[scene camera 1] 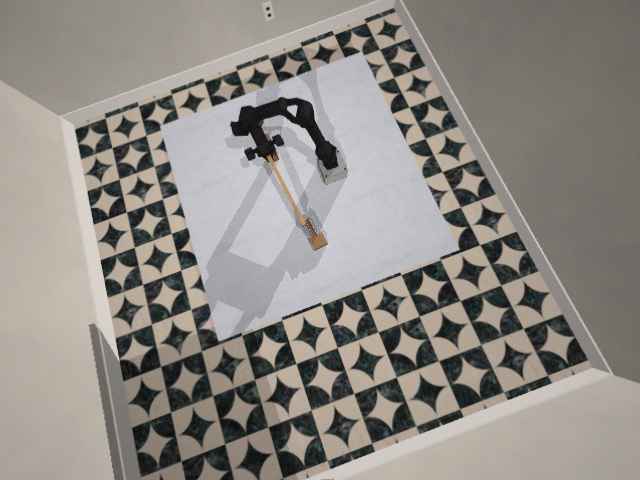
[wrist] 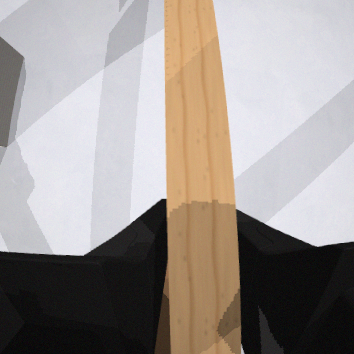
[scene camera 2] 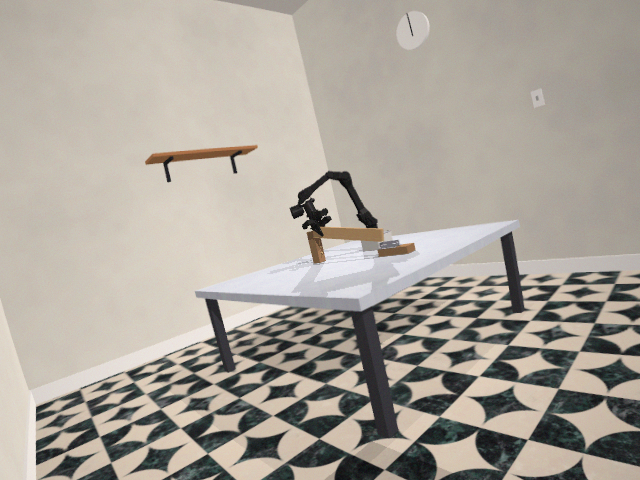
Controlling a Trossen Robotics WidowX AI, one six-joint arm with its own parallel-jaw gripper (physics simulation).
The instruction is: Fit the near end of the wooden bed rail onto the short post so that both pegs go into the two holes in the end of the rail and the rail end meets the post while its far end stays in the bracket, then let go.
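Frame: origin at the arm's base, x ahead, y left, z up, level; centimetres.
Seen in the pictures: gripper, fingertip midpoint: (scene camera 1: 270,160) (wrist: 187,206) (scene camera 2: 324,235); arm's base, link origin: (scene camera 1: 330,163).
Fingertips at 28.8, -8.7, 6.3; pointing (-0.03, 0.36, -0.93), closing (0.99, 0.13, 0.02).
Offsets run from my fingertips to a thing's top centre, as dx, dy, dz. "spot": to the spot under its first point. Level surfaces: height alone.
The long wooden bed rail (scene camera 1: 286,190) (scene camera 2: 352,234) (wrist: 197,125) is level or nearly so, above the table. My gripper (scene camera 1: 269,156) (scene camera 2: 319,231) (wrist: 187,206) is shut on the rail close to its near end, a finger on each side. The short brown post {spot: +1.3, -7.7, -6.6} (scene camera 2: 316,249) stands upright under the gripper; the rail's near end is by its top. The gripper hides the joint, so pegs, holes and any gap cannot be made out. The rail's far end is at the grey bracket {-7.5, +36.9, -7.8} (scene camera 2: 390,243) beside the brown block {-8.0, +39.9, -10.8} (scene camera 1: 317,241) (scene camera 2: 397,250); how deep it sits is unclear.
The arm's pale grey base (scene camera 1: 334,175) (scene camera 2: 369,244) stands on the white table {dz -14.3} (scene camera 1: 392,206) (scene camera 2: 289,286), to one side of the rail. The arm arches up and over from it to the post. A wall shelf (scene camera 2: 201,153) hangs well behind.
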